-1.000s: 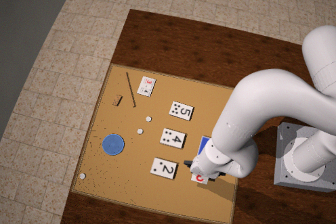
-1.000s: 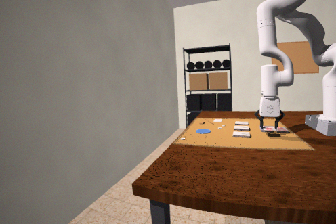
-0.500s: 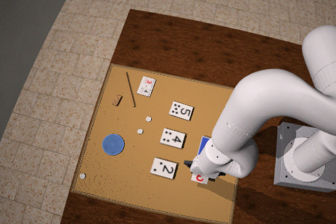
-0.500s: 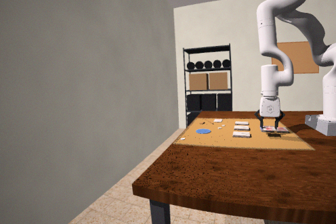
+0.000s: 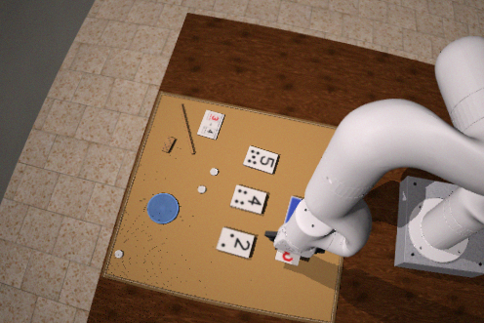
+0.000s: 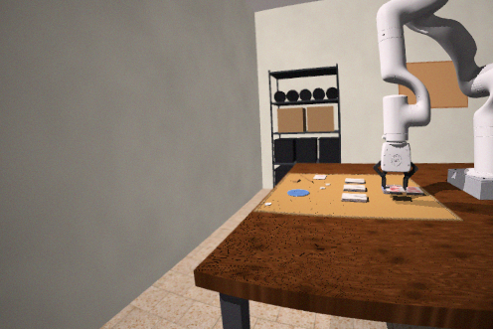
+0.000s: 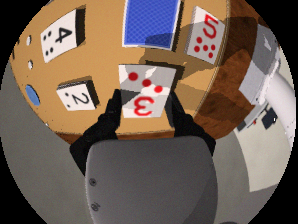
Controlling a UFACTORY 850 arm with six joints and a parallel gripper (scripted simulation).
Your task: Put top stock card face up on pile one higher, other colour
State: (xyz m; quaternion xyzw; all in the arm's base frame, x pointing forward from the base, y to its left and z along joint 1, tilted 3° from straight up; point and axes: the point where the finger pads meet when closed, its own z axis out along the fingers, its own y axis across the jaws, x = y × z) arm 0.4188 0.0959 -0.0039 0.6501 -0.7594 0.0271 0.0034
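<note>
The tan card cloth is 160 mm ahead of my hand, 120 mm to the right of it and 70 mm below it. Also, from my hand: blue-backed card 10 mm below.
</note>
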